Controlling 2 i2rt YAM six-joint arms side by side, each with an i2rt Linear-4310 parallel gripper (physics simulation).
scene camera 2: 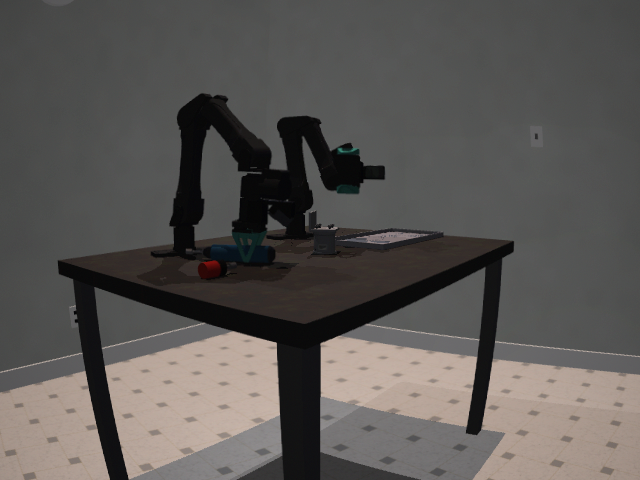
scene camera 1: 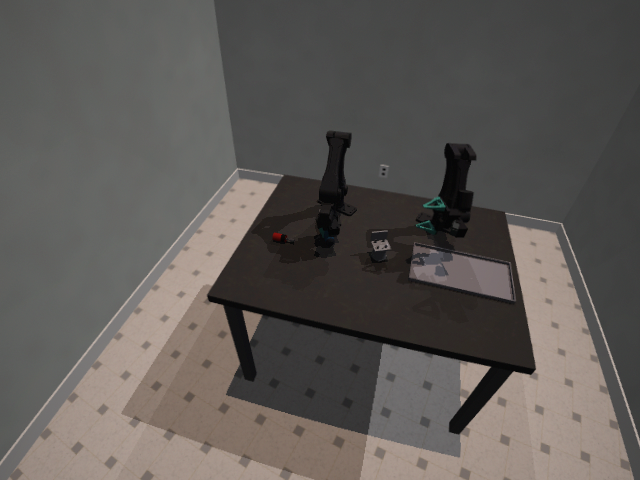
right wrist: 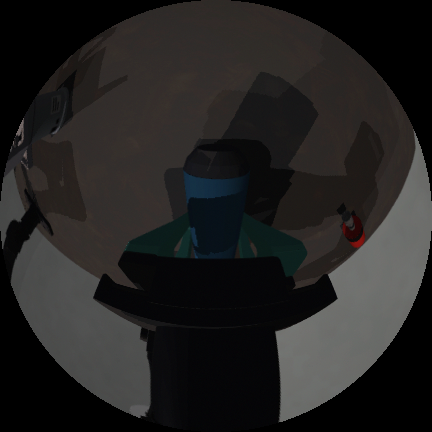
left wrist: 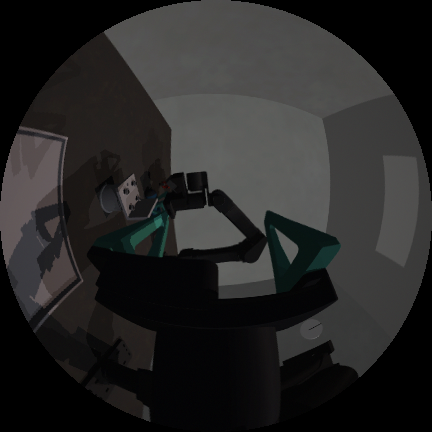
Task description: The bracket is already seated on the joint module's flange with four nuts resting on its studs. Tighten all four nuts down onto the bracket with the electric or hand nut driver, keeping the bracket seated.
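Where they show: left gripper, fingertip midpoint: [scene camera 2: 343, 168] [scene camera 1: 419, 216] [left wrist: 215, 215]; right gripper, fingertip midpoint: [scene camera 2: 248, 260] [scene camera 1: 327, 236] [right wrist: 214, 215]; left arm's base, origin of the base link: [scene camera 2: 295, 236] [right wrist: 36, 210]; right arm's base, origin of the base link: [scene camera 2: 184, 253] [scene camera 1: 337, 205].
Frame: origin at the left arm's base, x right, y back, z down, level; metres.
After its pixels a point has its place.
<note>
The bracket [scene camera 1: 381, 245] @(x 0.142, y -0.359, z -0.066 m) [scene camera 2: 312, 219] @(x 0.180, y -0.346, z -0.090 m) [left wrist: 142, 209] @(x 0.159, y -0.326, z -0.091 m) sits on top of the upright joint module [scene camera 1: 378, 255] @(x 0.140, y -0.383, z -0.029 m) [scene camera 2: 325, 241] @(x 0.163, y -0.380, z -0.034 m) [left wrist: 106, 199] @(x 0.121, y -0.345, z -0.021 m) [right wrist: 45, 112], with several small dark nuts on its flat plate; how far down they sit is too small to tell. My right gripper [scene camera 1: 325, 239] @(x 0.394, y -0.374, z -0.003 m) [scene camera 2: 248, 256] @(x 0.394, y -0.374, z -0.003 m) [right wrist: 214, 215] @(x 0.394, y -0.374, z -0.003 m) points down and is shut on the blue electric nut driver [scene camera 2: 222, 253] @(x 0.452, y -0.344, z -0.022 m) [right wrist: 216, 187] @(x 0.360, y -0.411, z -0.041 m), which lies on its side at table level. The red hand nut driver [scene camera 1: 279, 237] @(x 0.552, y -0.520, z -0.028 m) [scene camera 2: 209, 269] @(x 0.577, y -0.532, z -0.021 m) [right wrist: 354, 232] @(x 0.532, y -0.500, z -0.028 m) lies left of it in scene camera 1. My left gripper [scene camera 1: 421, 215] @(x 0.033, y -0.297, z -0.228 m) is open and empty, raised above the table.
A shallow tray [scene camera 1: 480, 273] @(x -0.261, y -0.219, z -0.004 m) [scene camera 2: 398, 237] @(x -0.242, y -0.249, z -0.004 m) [left wrist: 30, 165] lies on the table [scene camera 1: 310, 294] @(x 0.276, y -0.692, z 0.000 m) [scene camera 2: 351, 279] @(x 0.336, y -0.695, z 0.000 m), right of the joint module in scene camera 1. The left gripper hangs near the tray's back edge. The joint module stands between the two arms.
</note>
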